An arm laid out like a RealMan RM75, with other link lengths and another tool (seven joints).
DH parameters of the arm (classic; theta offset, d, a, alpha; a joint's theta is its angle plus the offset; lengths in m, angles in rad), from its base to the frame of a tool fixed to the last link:
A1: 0 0.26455 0 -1.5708
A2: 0 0 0 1.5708
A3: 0 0.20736 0 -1.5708
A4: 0 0 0 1.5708
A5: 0 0.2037 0 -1.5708
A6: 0 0 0 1.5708
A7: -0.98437 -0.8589 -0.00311 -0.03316
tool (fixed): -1.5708 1.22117 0 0
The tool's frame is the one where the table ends.
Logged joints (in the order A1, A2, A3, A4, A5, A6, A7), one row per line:
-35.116, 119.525, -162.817, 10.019, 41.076, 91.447, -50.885
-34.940, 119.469, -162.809, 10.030, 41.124, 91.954, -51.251
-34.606, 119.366, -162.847, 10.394, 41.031, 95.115, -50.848
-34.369, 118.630, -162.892, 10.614, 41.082, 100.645, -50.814
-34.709, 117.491, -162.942, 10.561, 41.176, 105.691, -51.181
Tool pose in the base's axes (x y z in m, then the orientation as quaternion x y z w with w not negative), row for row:
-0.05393, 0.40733, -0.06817, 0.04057, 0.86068, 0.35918, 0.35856
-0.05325, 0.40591, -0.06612, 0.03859, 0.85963, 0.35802, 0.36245
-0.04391, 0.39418, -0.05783, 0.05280, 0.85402, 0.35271, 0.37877
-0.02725, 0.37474, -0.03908, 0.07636, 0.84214, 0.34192, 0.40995
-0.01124, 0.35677, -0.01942, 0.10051, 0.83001, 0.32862, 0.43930
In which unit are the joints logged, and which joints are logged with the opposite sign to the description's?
The joints are logged in degrees. Opposite sign: A2, A3, A4, A5.
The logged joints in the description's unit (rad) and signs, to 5 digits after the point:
-0.61289, -2.08610, 2.84169, -0.17486, -0.71691, 1.59605, -0.88811
-0.60982, -2.08513, 2.84155, -0.17506, -0.71775, 1.60490, -0.89450
-0.60399, -2.08333, 2.84222, -0.18141, -0.71613, 1.66007, -0.88747
-0.59985, -2.07048, 2.84300, -0.18525, -0.71702, 1.75659, -0.88687
-0.60579, -2.05060, 2.84387, -0.18432, -0.71866, 1.84466, -0.89328

